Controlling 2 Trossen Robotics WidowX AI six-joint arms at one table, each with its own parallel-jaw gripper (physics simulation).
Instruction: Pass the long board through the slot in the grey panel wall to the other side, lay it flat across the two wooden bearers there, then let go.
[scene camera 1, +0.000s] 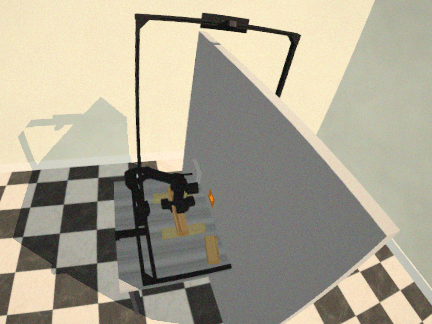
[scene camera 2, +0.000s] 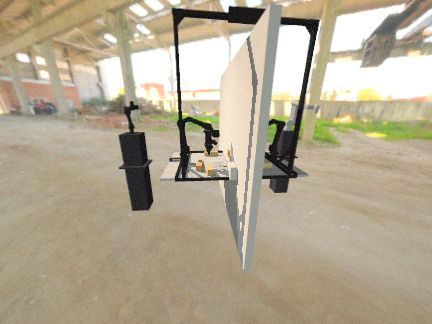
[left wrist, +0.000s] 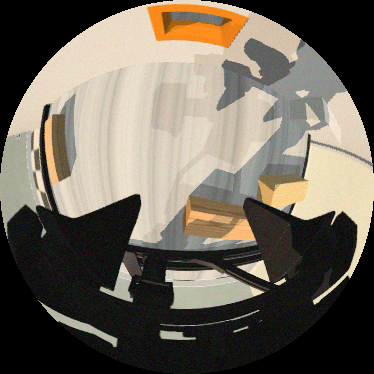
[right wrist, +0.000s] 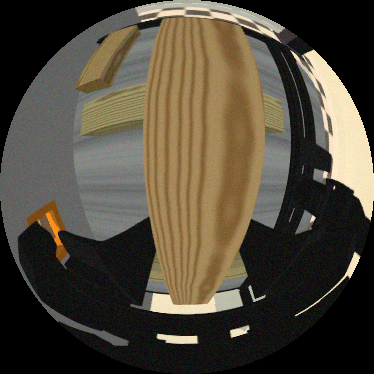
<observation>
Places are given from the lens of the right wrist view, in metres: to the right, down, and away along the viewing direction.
right gripper (right wrist: 196, 216): 0.01, 0.03, 0.10
orange-framed slot (right wrist: 50, 209): -0.21, 0.04, 0.09
grey panel wall (right wrist: 45, 171): -0.21, -0.02, 0.08
</observation>
